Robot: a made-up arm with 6 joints.
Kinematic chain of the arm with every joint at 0, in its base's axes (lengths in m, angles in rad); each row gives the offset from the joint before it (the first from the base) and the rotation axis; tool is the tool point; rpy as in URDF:
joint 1: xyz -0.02 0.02 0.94 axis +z
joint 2: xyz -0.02 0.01 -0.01 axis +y
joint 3: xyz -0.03 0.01 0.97 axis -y
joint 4: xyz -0.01 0 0.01 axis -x
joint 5: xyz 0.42 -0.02 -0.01 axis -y
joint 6: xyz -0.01 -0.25 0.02 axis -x
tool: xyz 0 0.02 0.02 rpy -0.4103 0.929 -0.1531
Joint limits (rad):
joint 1: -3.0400..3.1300
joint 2: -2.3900..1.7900
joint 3: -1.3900..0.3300
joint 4: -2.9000..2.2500
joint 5: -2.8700..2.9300
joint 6: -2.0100..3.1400
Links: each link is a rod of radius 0.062 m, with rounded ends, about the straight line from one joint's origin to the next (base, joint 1, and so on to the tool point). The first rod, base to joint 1, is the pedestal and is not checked.
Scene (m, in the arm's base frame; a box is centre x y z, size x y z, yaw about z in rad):
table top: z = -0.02
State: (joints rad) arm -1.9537 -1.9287 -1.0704 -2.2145 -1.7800 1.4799
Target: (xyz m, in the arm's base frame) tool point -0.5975 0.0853 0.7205
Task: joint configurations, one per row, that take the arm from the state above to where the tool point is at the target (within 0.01 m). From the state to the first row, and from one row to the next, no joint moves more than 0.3 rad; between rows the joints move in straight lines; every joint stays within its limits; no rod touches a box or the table.
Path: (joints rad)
1: -1.6568 -1.9882 -0.9804 -2.0698 -1.7765 1.4822
2: -1.3600 -2.0477 -0.8905 -1.9252 -1.7730 1.4845
3: -1.0631 -2.1072 -0.8005 -1.7805 -1.7696 1.4868
4: -0.7662 -2.1667 -0.7105 -1.6359 -1.7661 1.4891
5: -0.4694 -2.2262 -0.6206 -1.4912 -1.7626 1.4914
6: -0.1725 -2.2857 -0.5306 -1.3465 -1.7591 1.4937

